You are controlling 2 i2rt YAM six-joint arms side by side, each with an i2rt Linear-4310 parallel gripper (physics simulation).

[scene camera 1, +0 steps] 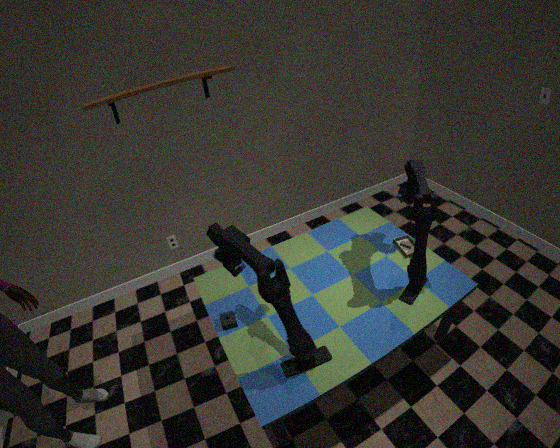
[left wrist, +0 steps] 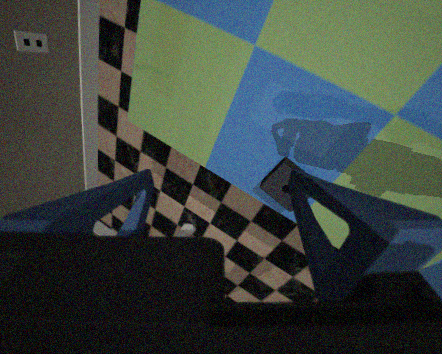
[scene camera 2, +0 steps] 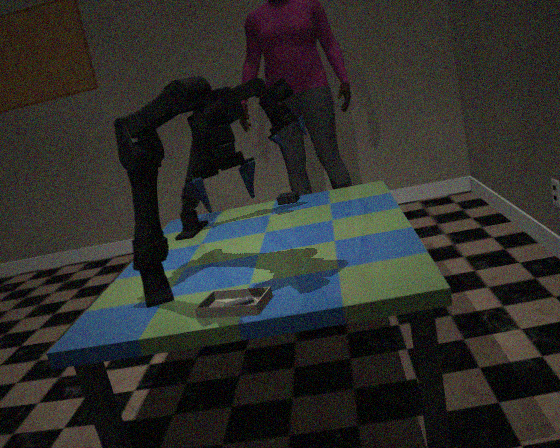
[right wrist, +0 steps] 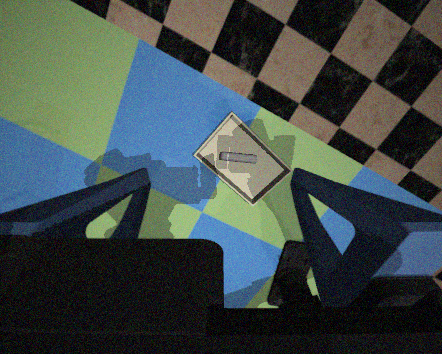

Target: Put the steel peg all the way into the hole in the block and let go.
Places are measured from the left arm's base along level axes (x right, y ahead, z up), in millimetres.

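Pixels of known places: left gripper, fingertip midpoint: [scene camera 1: 229,268] [left wrist: 221,176] [scene camera 2: 296,142]; right gripper, fingertip midpoint: [scene camera 1: 410,204] [scene camera 2: 232,205] [right wrist: 220,176]; left arm's base, origin of the base link: [scene camera 1: 306,361] [scene camera 2: 192,231]; right arm's base, origin of the base link: [scene camera 1: 413,288] [scene camera 2: 157,292] [right wrist: 289,274].
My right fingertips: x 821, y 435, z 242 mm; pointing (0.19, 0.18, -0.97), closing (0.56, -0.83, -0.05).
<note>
Ahead of a thing's pixels: the offset from my right fingertips to its middle. Level surfaces: height alone.
The steel peg {dy -48, dx -30, dz -231 mm} [scene camera 1: 406,245] [scene camera 2: 240,302] [right wrist: 238,158] is a small grey rod lying flat inside a shallow tray {dy -57, dx -31, dz -230 mm} [scene camera 2: 220,311] [right wrist: 271,187]. The dark square block {dy -102, dx -1063, dz -227 mm} [scene camera 1: 228,320] [scene camera 2: 287,198] [left wrist: 276,183] sits near the table's edge; its small round hole shows in the left wrist view, beside a fingertip that overlaps the block's right side. My left gripper [scene camera 2: 291,136] [left wrist: 221,176] is open and empty, high above the table on the block's side. My right gripper [scene camera 2: 230,203] [right wrist: 220,176] is open and empty, above the table; the tray lies ahead between its fingers in the right wrist view.
The table {dz -243 mm} [scene camera 1: 357,335] [scene camera 2: 395,270] has a blue and green checkered top. Both arms stand on it, the right arm's base close to the tray. A person [scene camera 2: 300,55] in a pink top stands beyond the table. A wooden shelf [scene camera 1: 160,86] hangs on the wall.
</note>
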